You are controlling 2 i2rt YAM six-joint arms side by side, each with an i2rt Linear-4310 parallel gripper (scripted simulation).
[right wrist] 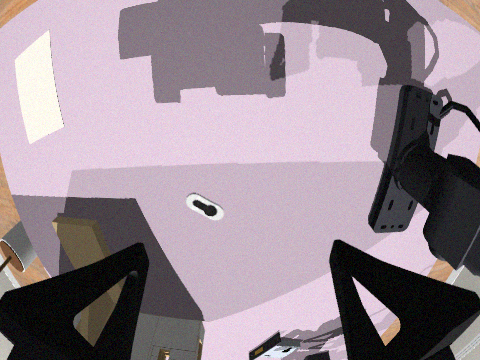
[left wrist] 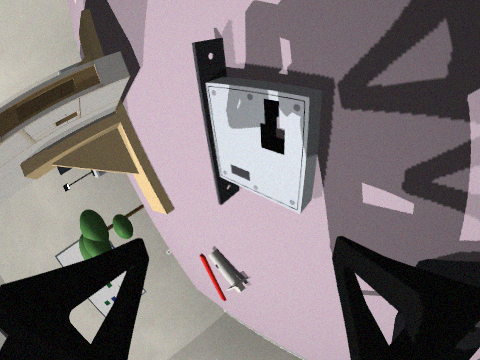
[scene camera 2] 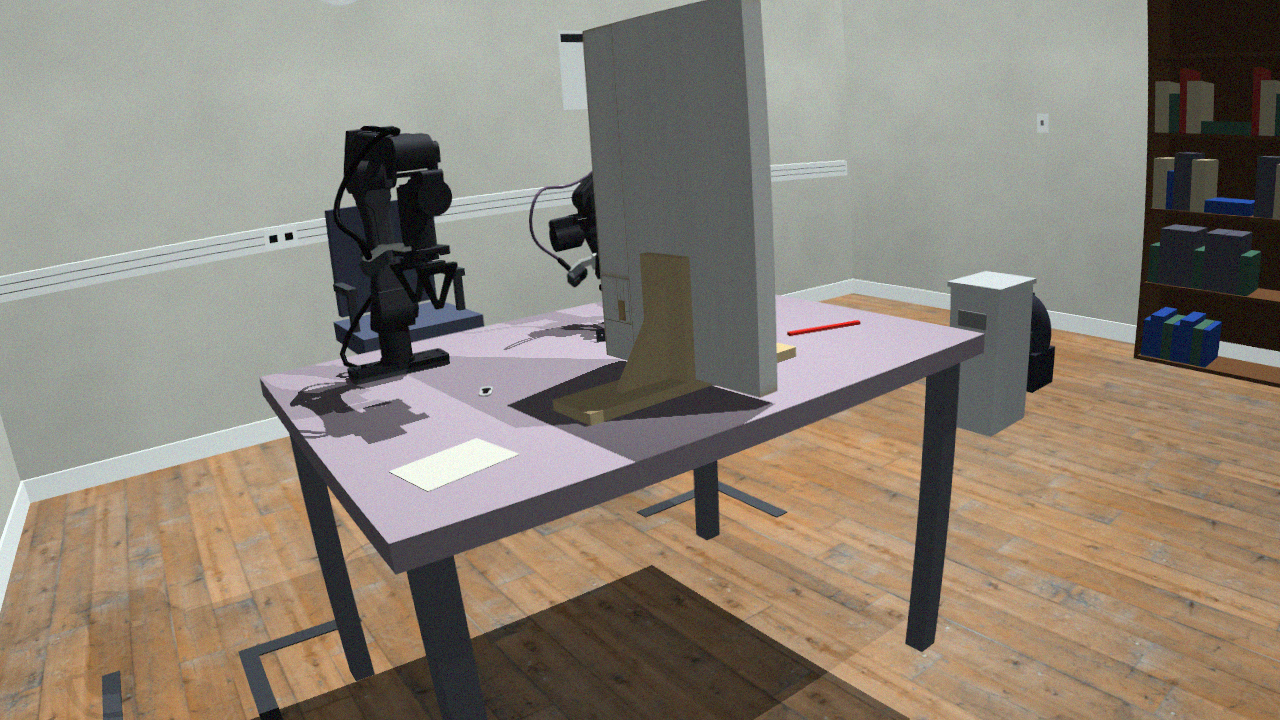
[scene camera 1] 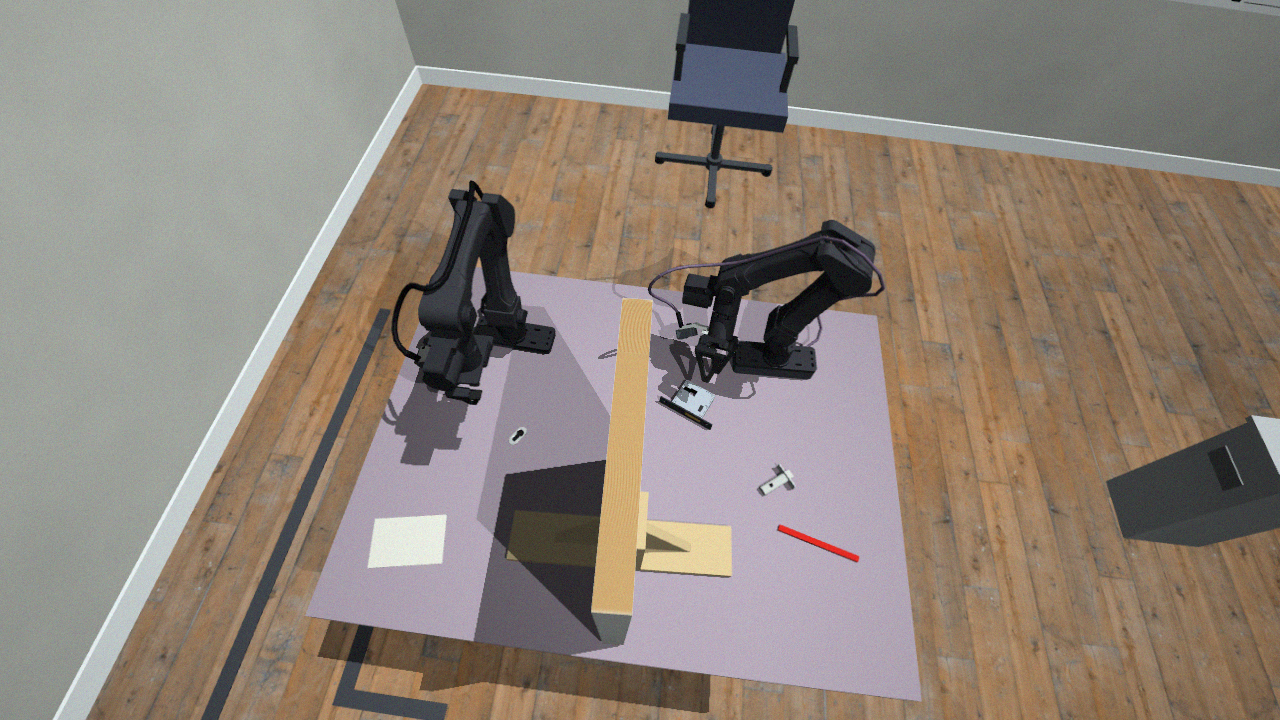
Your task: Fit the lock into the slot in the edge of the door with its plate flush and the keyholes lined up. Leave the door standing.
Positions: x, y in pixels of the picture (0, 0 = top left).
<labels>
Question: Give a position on a white sheet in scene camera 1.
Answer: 403, 541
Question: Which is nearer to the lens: the white sheet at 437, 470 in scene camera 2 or the door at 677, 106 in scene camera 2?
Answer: The white sheet.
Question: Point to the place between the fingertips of the right gripper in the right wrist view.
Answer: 237, 255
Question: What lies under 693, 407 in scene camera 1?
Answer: A lock.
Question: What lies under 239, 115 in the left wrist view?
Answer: A lock.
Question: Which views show the right gripper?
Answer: The right wrist view, scene camera 2 and scene camera 1 only.
</labels>
